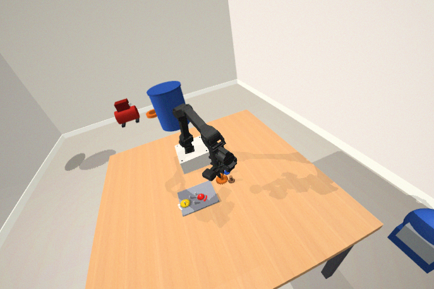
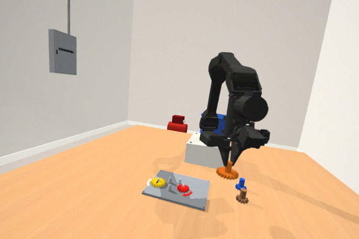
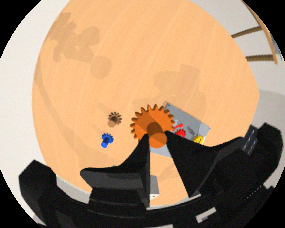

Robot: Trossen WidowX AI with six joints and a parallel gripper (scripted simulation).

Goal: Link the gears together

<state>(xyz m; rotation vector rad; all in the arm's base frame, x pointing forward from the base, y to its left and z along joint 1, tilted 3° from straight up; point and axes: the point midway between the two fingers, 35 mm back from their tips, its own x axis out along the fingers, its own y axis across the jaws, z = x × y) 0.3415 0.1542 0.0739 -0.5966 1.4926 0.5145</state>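
Right now the red gear is 10 mm behind my gripper tip, 140 mm to the right of it and 130 mm below it. Also, from my gripper tip: blue gear (150 mm behind, 50 mm to the left, 130 mm below); then brown gear (70 mm behind, 60 mm to the left, 130 mm below); then orange gear (10 mm below).
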